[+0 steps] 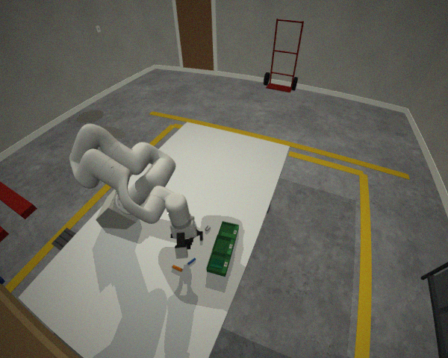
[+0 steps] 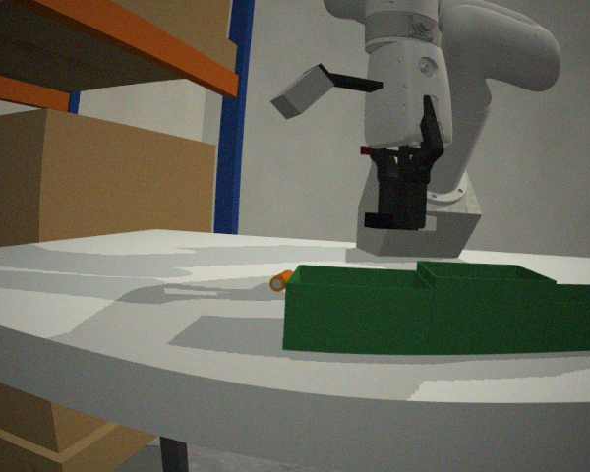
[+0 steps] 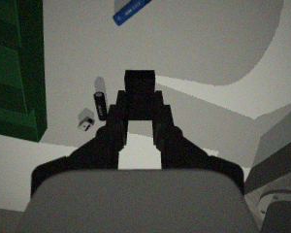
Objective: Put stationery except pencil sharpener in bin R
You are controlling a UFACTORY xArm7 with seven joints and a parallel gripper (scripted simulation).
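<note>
The small green block is 15 cm ahead of my hand, 7 cm below it and 3 cm to the right of it. From my hand the other things lie so: black cylinder: 8 cm to the left, 8 cm below, 3 cm ahead; blue cylinder: 8 cm below, 6 cm to the right, 4 cm ahead; black block: 2 cm below, 1 cm to the left.
</note>
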